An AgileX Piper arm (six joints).
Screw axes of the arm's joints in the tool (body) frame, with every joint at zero. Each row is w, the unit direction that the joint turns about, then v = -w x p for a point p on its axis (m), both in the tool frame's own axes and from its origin. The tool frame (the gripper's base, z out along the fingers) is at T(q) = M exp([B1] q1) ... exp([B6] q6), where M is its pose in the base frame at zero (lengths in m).
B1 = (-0.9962, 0, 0.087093, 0, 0.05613, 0)
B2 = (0, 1, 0, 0.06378, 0, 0.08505)
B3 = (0, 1, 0, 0.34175, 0, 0.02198)
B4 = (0, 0, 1, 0, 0, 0)
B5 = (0, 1, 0, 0.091, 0, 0)
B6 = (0, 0, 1, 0, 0, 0)
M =
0.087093 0 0.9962 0.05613
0 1 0 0
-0.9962 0 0.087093 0.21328
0 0 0 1
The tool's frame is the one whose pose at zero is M.
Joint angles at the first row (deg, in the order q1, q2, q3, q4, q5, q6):
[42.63 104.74 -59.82 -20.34 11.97 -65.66]
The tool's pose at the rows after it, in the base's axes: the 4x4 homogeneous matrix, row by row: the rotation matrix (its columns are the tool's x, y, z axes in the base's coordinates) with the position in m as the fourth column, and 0 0 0 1 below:
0.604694, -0.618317, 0.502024, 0.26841; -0.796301, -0.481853, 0.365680, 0.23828; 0.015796, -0.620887, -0.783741, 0.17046; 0, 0, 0, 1
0.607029, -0.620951, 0.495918, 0.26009; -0.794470, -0.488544, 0.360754, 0.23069; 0.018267, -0.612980, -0.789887, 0.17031; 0, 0, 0, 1
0.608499, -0.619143, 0.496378, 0.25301; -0.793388, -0.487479, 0.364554, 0.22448; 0.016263, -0.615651, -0.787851, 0.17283; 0, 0, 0, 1
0.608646, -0.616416, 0.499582, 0.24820; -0.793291, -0.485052, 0.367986, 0.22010; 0.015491, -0.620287, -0.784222, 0.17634; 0, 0, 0, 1
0.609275, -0.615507, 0.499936, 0.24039; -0.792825, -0.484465, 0.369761, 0.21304; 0.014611, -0.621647, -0.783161, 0.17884; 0, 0, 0, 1
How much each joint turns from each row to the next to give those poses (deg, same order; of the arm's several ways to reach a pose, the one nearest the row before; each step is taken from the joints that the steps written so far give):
[0.00 -2.12 3.33 -0.69 -0.57 0.00]
[0.00 -1.84 2.58 -0.17 -0.17 0.00]
[0.00 -1.94 2.11 0.00 -0.40 0.00]
[0.00 -1.61 1.32 0.00 -0.06 0.00]
[0.00 -2.18 2.24 0.00 -0.17 0.00]

